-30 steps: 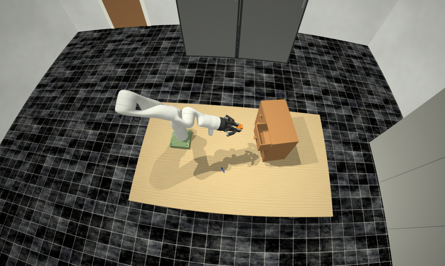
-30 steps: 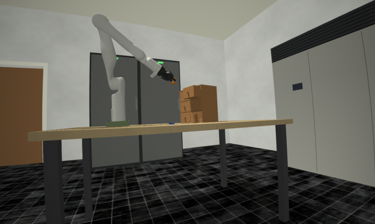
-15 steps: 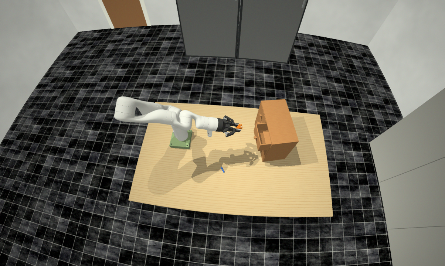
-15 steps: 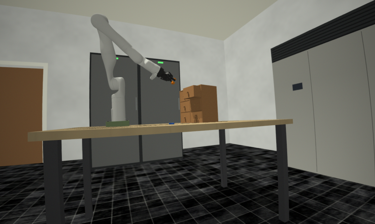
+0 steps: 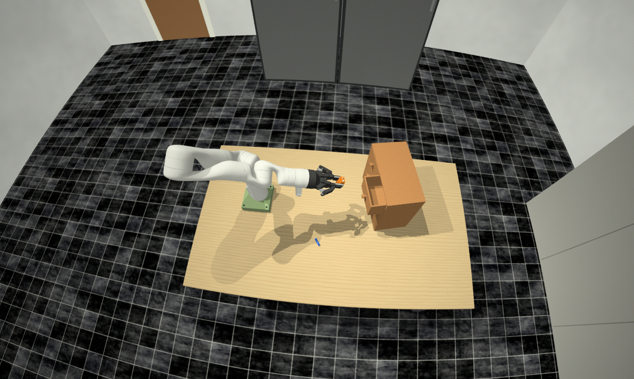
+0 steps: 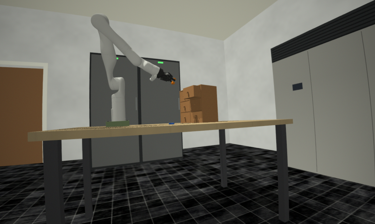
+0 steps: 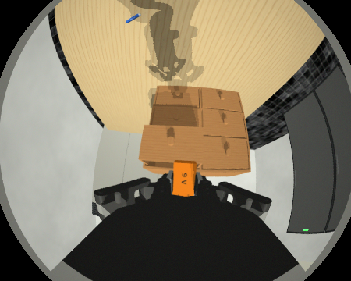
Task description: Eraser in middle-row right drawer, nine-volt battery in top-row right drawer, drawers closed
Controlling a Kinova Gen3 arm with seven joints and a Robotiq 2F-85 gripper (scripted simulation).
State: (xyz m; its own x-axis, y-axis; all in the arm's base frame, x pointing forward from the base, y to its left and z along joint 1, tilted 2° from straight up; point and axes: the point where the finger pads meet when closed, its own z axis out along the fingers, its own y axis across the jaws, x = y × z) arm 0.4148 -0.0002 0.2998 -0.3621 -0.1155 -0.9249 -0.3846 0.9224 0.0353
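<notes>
Right now the nine-volt battery is 10 mm ahead of my hand. Round my hand: eraser: 290 mm ahead, 220 mm below, 100 mm to the left; blue stick: 340 mm below, 170 mm to the right, 40 mm behind.
</notes>
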